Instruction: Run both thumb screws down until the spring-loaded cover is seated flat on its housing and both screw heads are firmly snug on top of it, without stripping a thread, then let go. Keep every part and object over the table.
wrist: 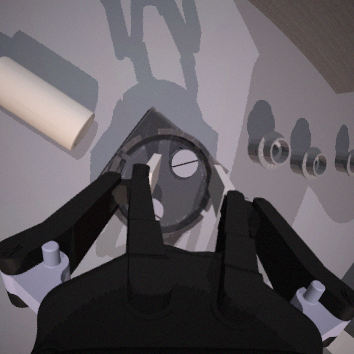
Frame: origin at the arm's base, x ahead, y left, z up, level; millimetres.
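Seen in the pictures: gripper, fingertip midpoint: (184, 171).
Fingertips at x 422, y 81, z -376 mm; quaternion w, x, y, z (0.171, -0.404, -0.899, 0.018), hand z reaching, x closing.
Offsets run from my fingertips to a thing's top centre. "*": to the spot under its first point.
The dark square housing @(* 32 mm down, 15 mm back, 63 mm right) (152, 116) lies under the gripper, one corner pointing up the view. Its round dark cover @(20 mm down, 24 mm ahead, 3 mm left) (187, 200) lies within a notched rim. One slotted silver screw head @(* 9 mm down, 7 mm back, 3 mm right) (185, 163) shows fully, its slot nearly level. The other screw head @(* 8 mm down, 46 mm ahead, 14 mm left) (158, 208) is lower left, mostly hidden behind the left finger. My gripper (184, 171) is partly open with nothing held. Its pale fingertips stand over the cover, on either side of the fully visible head in this view, with the left tip closer to it. The height gap and whether the cover is flat cannot be told.
A cream cylinder @(22 mm down, 76 mm ahead, 172 mm right) (45, 104) lies at the upper left. Stepped metal fittings @(22 mm down, 127 mm back, 79 mm left) (270, 150) @(22 mm down, 186 mm back, 155 mm left) (309, 163) @(* 41 mm down, 273 mm back, 223 mm left) (345, 161) stand in a row at the right. A brown wood-grain surface (310, 37) shows at the upper right, beyond the grey table's edge. Shadows cross the table.
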